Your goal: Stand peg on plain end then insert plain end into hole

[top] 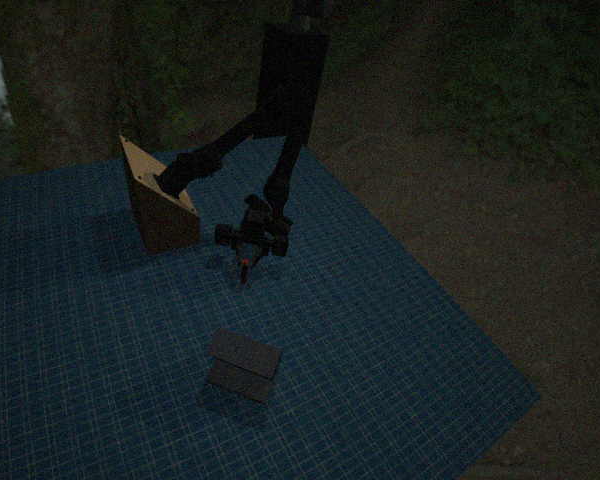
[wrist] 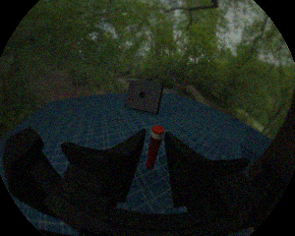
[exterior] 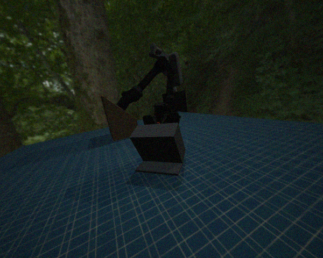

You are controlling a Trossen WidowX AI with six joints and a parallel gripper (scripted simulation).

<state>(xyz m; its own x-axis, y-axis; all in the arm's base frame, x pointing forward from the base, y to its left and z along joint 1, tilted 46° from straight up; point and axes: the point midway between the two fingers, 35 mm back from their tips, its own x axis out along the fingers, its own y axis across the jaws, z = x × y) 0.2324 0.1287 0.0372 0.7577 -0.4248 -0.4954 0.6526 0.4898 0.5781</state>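
Right now my gripper tip is 1 cm past the red peg, 1 cm to the right of it and 1 cm above it. Round my gripper tip: dark grey sloped panel 20 cm ahead, 12 cm to the right.
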